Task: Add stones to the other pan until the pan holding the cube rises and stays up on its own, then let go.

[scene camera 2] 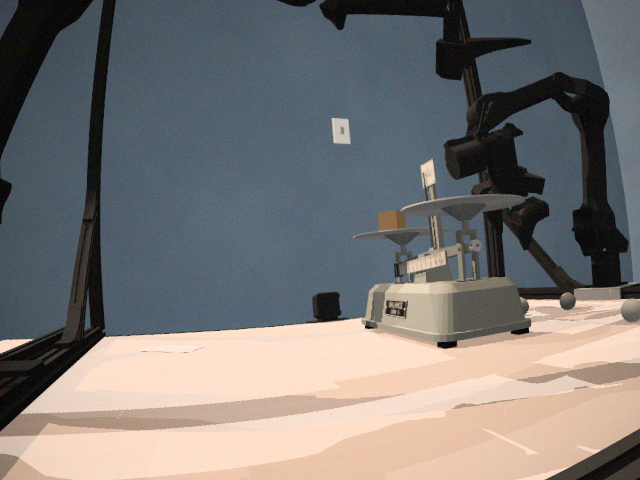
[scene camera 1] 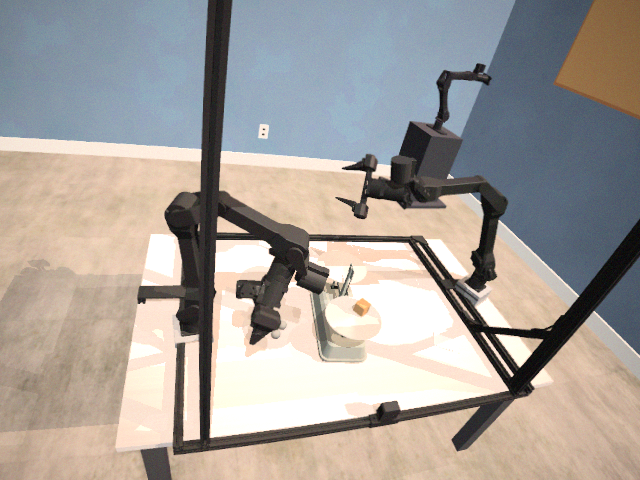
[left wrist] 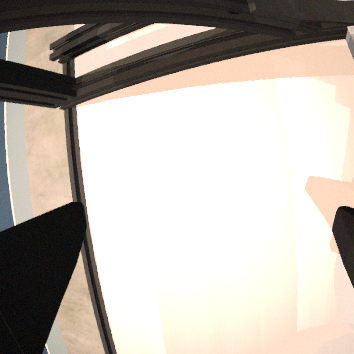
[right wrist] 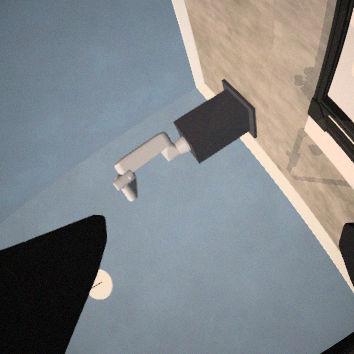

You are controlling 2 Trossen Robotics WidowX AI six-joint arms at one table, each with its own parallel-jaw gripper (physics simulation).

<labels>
The left gripper [scene camera 2: 512, 241] is open, holding nothing. Also in view: a grey balance scale [scene camera 2: 435, 307]. The right gripper [scene camera 1: 338, 183] is open and holds nothing.
</labels>
